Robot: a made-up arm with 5 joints.
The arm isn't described. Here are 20 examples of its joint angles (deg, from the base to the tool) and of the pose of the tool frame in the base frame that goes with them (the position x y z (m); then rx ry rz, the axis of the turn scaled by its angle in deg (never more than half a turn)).
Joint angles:
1: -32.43 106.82 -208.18 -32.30 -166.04
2: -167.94 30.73 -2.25 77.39 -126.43
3: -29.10 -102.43 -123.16 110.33 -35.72
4: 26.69 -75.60 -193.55 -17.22 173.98
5: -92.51 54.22 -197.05 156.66 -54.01
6: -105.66 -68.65 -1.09 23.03 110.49
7: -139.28 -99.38 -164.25 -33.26 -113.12
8: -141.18 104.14 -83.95 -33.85 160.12
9: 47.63 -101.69 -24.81 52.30 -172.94
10: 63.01 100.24 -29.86 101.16 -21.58
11: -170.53 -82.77 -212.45 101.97 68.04
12: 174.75 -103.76 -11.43 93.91 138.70
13: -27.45 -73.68 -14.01 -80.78 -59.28
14: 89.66 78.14 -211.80 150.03 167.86
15: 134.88 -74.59 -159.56 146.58 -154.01
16: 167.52 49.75 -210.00 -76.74 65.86
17: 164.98 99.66 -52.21 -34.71 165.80
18: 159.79 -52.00 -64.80 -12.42 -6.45
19: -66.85 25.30 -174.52 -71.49 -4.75
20: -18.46 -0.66 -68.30 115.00 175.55
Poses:
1: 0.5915 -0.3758 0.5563 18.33 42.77 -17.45
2: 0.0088 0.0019 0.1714 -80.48 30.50 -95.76
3: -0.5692 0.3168 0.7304 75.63 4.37 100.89
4: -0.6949 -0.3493 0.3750 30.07 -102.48 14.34
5: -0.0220 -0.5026 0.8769 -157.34 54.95 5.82
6: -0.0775 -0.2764 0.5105 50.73 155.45 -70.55
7: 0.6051 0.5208 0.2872 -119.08 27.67 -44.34
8: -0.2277 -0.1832 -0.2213 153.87 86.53 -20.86
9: 0.0536 0.0587 0.7926 -37.73 102.07 37.81
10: -0.0764 -0.1499 0.1287 8.09 7.36 -138.26
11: 0.7137 0.1190 0.2881 7.00 12.48 77.14
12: -0.1353 0.0124 0.6329 -160.83 -52.33 29.19
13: 0.1194 -0.0620 0.7221 12.41 3.54 92.92
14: 0.0035 0.5921 0.7168 129.27 -105.06 15.00
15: 0.4359 -0.4378 0.7843 -98.62 70.49 114.57
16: -0.2215 0.0490 1.0127 37.24 45.71 48.78
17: -0.0648 0.0174 -0.1488 175.77 -1.26 18.99
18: -0.1599 0.0589 1.0283 -6.14 -50.85 -24.88
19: 0.0895 -0.2092 1.1166 -40.44 24.35 103.20
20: 0.4659 -0.1555 0.5590 -16.40 -133.45 -11.34
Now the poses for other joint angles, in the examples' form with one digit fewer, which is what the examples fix.
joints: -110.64 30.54 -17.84 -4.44 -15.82
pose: -0.087 -0.232 0.109 -116.8 127.0 5.6
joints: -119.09 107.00 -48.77 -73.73 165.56
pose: -0.010 -0.018 -0.100 136.6 105.5 -21.6
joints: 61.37 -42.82 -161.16 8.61 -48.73
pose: -0.245 -0.449 1.097 12.9 18.5 -166.0
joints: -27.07 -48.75 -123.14 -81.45 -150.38
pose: -0.279 0.143 1.077 -34.8 -64.6 2.2
